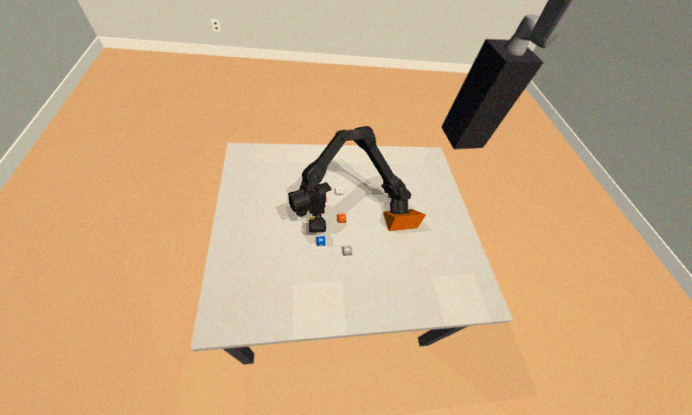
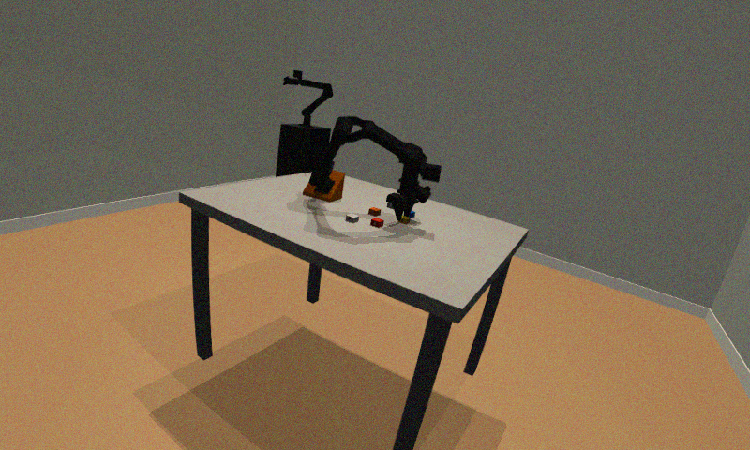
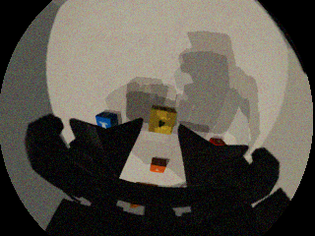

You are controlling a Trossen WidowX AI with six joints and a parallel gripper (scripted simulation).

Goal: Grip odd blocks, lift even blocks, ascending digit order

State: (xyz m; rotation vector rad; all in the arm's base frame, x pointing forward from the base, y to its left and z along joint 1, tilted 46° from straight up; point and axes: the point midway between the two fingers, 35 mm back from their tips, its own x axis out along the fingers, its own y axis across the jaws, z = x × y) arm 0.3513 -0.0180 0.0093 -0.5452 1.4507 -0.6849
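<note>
The yellow block lies 10 mm ahead of my gripper tip. Round my gripper tip: orange block 110 mm behind; red block 120 mm to the right, 50 mm behind; blue block 90 mm to the left, 10 mm behind.
</note>
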